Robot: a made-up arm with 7 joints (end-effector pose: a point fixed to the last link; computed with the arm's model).
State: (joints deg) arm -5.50 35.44 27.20 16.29 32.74 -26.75 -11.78
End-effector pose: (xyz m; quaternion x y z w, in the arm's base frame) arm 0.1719 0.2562 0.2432 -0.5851 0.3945 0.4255 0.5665
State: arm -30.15 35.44 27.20 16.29 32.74 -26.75 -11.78
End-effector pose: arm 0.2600 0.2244 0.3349 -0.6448 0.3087 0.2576 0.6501
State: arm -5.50 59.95 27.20 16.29 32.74 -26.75 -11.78
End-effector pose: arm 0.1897 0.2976 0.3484 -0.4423 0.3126 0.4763 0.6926
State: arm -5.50 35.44 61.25 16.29 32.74 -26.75 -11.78
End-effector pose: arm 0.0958 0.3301 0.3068 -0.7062 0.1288 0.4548 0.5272
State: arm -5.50 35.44 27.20 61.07 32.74 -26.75 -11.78
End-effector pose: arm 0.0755 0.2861 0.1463 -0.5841 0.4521 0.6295 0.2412
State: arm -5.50 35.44 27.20 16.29 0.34 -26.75 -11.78
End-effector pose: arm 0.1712 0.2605 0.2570 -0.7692 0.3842 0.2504 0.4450
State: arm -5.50 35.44 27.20 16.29 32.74 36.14 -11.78
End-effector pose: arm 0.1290 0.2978 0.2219 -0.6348 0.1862 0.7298 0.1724
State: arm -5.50 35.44 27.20 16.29 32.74 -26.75 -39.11
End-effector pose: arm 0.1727 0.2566 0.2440 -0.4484 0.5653 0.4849 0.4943
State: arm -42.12 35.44 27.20 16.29 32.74 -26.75 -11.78
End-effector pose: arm 0.2861 0.2070 0.3908 -0.6631 0.2617 0.1713 0.6801
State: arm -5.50 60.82 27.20 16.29 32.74 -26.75 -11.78
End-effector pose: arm 0.1904 0.2982 0.3524 -0.4369 0.3094 0.4777 0.6965
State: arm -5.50 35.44 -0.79 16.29 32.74 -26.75 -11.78
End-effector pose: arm 0.1847 0.1746 0.1830 -0.4466 0.5880 0.3734 0.5616
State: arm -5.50 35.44 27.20 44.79 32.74 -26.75 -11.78
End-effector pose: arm 0.1183 0.2835 0.1757 -0.5950 0.4388 0.5650 0.3664
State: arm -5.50 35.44 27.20 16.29 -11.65 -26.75 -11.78
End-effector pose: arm 0.1699 0.2636 0.2612 -0.8224 0.3726 0.1797 0.3905
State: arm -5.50 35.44 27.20 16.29 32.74 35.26 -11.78
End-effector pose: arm 0.1299 0.2976 0.2221 -0.6354 0.1896 0.7269 0.1786
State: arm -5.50 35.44 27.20 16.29 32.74 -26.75 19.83
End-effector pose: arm 0.1716 0.2556 0.2419 -0.7016 0.1698 0.3271 0.6099
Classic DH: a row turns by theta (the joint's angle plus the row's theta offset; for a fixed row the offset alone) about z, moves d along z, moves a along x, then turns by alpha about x. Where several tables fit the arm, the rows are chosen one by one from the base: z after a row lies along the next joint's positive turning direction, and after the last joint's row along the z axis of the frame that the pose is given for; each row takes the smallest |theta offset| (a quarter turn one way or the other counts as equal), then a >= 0, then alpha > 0; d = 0 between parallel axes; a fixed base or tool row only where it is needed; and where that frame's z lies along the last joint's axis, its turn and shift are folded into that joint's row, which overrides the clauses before.
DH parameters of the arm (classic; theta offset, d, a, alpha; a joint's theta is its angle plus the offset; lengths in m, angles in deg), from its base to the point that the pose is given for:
base (fixed): -4.07 0.4325 -0.0194 -74.51
joint 1: -75.12 0.032 -0.0176 -90
joint 2: 74 0.0247 0.001 90
joint 3: 90 -0.1945 0.0367 -90
joint 4: 90 0.023 0.0209 90
joint 5: 0 0.126 -0.0045 -90
joint 6: -90 -0.011 0.0624 90
joint 7: 5.67 -0.0054 -0.0023 -157.49
tool (fixed): 69.05 0.0032 0 0

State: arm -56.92 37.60 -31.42 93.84 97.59 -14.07 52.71
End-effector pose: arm 0.2580 0.2296 0.2371 -0.0588 0.2570 0.4110 0.8727
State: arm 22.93 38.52 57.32 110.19 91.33 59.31 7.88
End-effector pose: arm -0.2460 0.2279 0.2705 -0.3267 -0.0221 -0.9117 0.2482
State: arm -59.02 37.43 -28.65 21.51 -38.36 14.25 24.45
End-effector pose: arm 0.3490 0.0491 0.3583 -0.8234 0.4755 0.1956 0.2402
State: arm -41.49 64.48 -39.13 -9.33 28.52 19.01 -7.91
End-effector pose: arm 0.2911 0.1186 0.3400 -0.3323 0.3808 0.4105 0.7590
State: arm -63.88 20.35 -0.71 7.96 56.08 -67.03 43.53
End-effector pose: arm 0.3003 -0.0098 0.4453 -0.4403 0.1290 -0.5341 0.7101
